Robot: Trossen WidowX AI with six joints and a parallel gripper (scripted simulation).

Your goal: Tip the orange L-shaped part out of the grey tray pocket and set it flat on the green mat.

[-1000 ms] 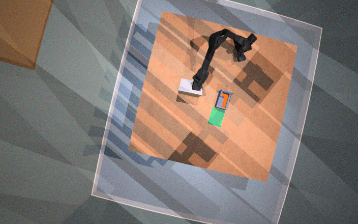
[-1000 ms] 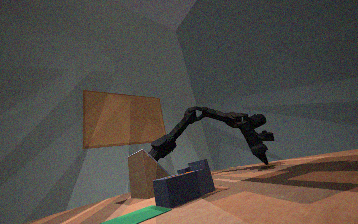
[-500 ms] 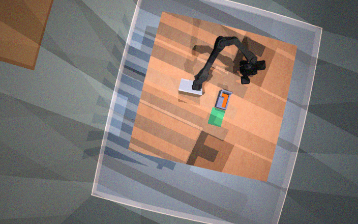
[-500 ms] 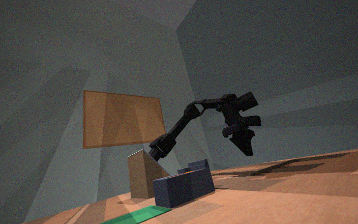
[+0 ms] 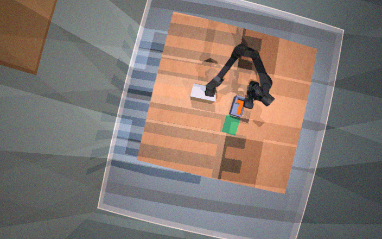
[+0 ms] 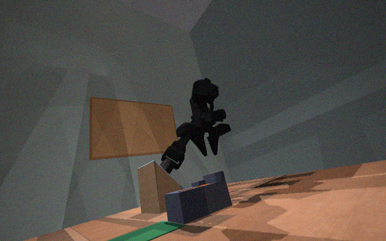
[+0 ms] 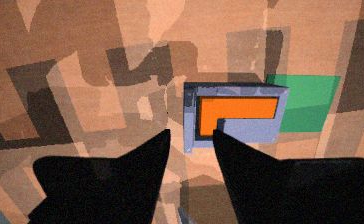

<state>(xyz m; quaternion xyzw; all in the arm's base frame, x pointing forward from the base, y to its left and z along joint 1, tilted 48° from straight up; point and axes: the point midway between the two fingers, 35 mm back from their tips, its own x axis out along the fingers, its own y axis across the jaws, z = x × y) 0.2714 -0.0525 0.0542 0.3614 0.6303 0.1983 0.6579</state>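
Now: the orange L-shaped part 3 cm behind my gripper tip, 6 cm to the right of it and 9 cm below it. The rest, counted from my gripper tip: green mat: 6 cm behind, 22 cm to the right, 16 cm below.
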